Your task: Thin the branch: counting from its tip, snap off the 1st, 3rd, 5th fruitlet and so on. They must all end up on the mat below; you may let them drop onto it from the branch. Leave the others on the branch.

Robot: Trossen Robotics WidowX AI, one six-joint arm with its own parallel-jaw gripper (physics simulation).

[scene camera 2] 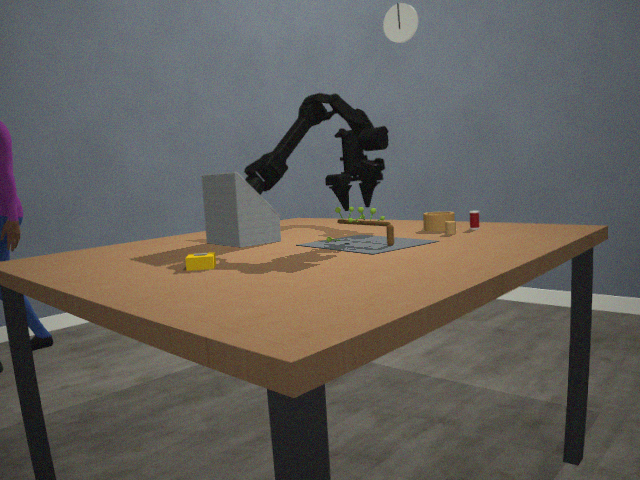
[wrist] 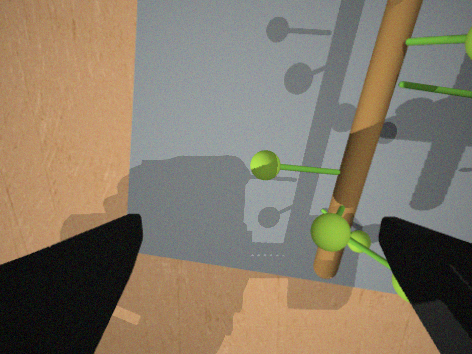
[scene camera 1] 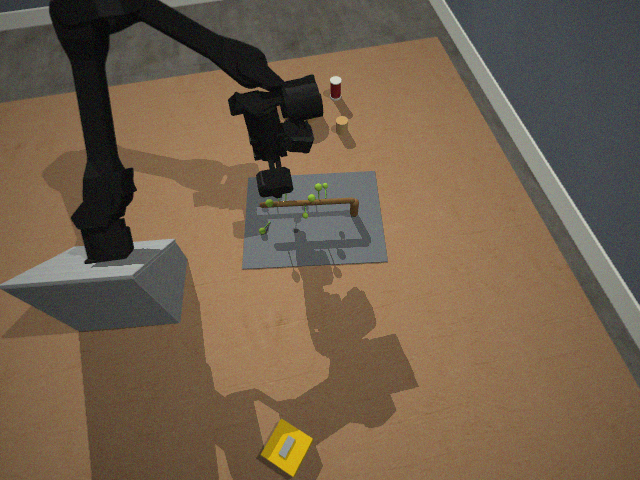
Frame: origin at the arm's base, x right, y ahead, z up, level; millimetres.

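Seen in the pictures: gripper, fingertip midpoint: (scene camera 2: 357, 209) (wrist: 260, 226); arm's base, origin of the base link: (scene camera 2: 245, 196) (scene camera 1: 110, 255).
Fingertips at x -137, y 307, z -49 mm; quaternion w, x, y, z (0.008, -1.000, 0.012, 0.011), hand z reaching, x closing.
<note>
Offsets run from my fingertips to a thing's top centre. Level surfaces: height alone.
The brown branch (scene camera 1: 310, 202) (scene camera 2: 361, 222) (wrist: 372, 110) stands over the grey mat {dz -84 mm} (scene camera 1: 315, 258) (scene camera 2: 372, 251) (wrist: 200, 75), its tip towards the robot base. Several green fruitlets are on it. In the wrist view one fruitlet {dx +17, dy +16, dz -14 mm} (wrist: 265, 165) sticks out left, another {dx +30, dy -2, dz +9 mm} (wrist: 330, 232) is near the tip, and a third {dx +52, dy -20, dz +11 mm} (wrist: 400, 288) is partly behind the right finger. A loose fruitlet {dx +59, dy -43, dz -70 mm} (scene camera 1: 262, 230) (scene camera 2: 329, 239) (wrist: 358, 241) lies on the mat with its stalk. My gripper (scene camera 1: 275, 192) (scene camera 2: 357, 206) (wrist: 260, 226) is open and empty, pointing down just above the tip half, hiding part of it in scene view 1.
A grey wedge-shaped base (scene camera 1: 129, 299) (scene camera 2: 222, 211) carries the arm. A red can {dx -313, dy +203, dz -33 mm} (scene camera 1: 335, 88) (scene camera 2: 474, 220), a small wooden cylinder {dx -186, dy +189, dz -51 mm} (scene camera 1: 341, 125) (scene camera 2: 450, 227) and a round wooden container {dx -278, dy +100, dz -36 mm} (scene camera 2: 438, 222) stand beyond the mat. A yellow block {dx +486, dy -68, dz -55 mm} (scene camera 1: 287, 448) (scene camera 2: 200, 261) lies on the table.
</note>
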